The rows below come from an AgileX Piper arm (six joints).
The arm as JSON. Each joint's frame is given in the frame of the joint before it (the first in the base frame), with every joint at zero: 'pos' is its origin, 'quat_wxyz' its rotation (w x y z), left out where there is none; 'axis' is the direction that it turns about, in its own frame. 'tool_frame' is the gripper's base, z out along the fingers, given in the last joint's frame.
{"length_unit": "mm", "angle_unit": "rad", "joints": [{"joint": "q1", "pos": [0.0, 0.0, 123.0], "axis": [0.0, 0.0, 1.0]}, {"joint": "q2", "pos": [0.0, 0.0, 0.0], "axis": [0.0, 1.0, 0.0]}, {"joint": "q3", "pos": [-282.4, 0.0, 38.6], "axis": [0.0, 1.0, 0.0]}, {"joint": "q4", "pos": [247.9, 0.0, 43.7], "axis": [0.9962, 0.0, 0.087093]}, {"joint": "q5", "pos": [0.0, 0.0, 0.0], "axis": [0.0, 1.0, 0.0]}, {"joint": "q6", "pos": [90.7, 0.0, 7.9], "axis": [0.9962, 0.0, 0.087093]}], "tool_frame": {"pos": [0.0, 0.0, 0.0], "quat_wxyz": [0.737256, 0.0, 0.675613, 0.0]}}
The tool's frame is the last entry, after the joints.
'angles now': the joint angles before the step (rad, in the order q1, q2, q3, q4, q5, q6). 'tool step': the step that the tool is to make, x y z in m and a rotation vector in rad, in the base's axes. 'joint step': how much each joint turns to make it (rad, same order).
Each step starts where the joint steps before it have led.
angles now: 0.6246 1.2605 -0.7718 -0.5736 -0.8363 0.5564
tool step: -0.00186 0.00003 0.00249 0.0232 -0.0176 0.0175
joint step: 0.0000 -0.0001 0.0000 0.0000 -0.0339 0.0016
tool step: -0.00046 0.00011 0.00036 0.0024 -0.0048 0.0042
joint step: 0.0000 0.0001 0.0000 -0.0024 -0.0064 0.0000
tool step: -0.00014 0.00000 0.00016 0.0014 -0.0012 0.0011
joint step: 0.0001 -0.0001 0.0000 0.0000 -0.0021 0.0000
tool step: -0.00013 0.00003 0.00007 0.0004 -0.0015 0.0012
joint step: 0.0000 0.0000 0.0001 -0.0009 -0.0018 -0.0001
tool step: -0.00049 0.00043 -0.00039 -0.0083 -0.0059 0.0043
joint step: -0.0001 0.0001 -0.0001 -0.0111 0.0001 0.0001
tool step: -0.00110 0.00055 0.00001 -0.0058 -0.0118 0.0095
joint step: 0.0000 0.0000 0.0000 -0.0144 -0.0075 0.0000
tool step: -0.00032 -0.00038 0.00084 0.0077 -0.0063 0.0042
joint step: -0.0019 -0.0001 0.0000 0.0000 -0.0116 0.0000
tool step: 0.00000 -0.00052 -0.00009 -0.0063 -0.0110 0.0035
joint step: -0.0055 0.0001 0.0000 -0.0142 -0.0066 0.0001
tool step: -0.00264 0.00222 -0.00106 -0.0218 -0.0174 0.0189
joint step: 0.0056 -0.0001 0.0000 -0.0310 -0.0020 0.0003
